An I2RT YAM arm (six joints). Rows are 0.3 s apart.
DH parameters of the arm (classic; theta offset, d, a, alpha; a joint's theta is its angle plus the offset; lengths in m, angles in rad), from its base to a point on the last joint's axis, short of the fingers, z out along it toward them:
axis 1: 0 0.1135 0.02 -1.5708
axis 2: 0 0 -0.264 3.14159
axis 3: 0.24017 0 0.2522 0
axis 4: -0.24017 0 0.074 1.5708
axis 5: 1.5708 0 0 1.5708
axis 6: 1.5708 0.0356 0 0
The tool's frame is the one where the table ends.
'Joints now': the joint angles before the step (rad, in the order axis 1, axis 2, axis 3, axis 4, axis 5, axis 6). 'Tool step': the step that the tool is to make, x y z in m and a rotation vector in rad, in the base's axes. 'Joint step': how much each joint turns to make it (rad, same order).
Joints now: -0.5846 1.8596 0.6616 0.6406 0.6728 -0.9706
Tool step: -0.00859 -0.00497 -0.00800 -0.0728 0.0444 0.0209
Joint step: -0.0275 0.0426 -0.0447 0.1698 -0.0001 -0.1253
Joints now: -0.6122 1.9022 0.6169 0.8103 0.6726 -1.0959
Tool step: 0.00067 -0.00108 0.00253 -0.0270 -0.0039 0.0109
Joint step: -0.0018 0.0024 -0.0027 0.0424 -0.0026 -0.0299
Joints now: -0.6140 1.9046 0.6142 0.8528 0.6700 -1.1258
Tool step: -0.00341 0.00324 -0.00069 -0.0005 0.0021 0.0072
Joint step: 0.0018 -0.0086 -0.0209 0.0138 -0.0042 -0.0048
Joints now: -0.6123 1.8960 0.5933 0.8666 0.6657 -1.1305
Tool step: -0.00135 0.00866 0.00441 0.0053 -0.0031 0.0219
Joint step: 0.0197 -0.0380 -0.0234 -0.0186 -0.0046 0.0059
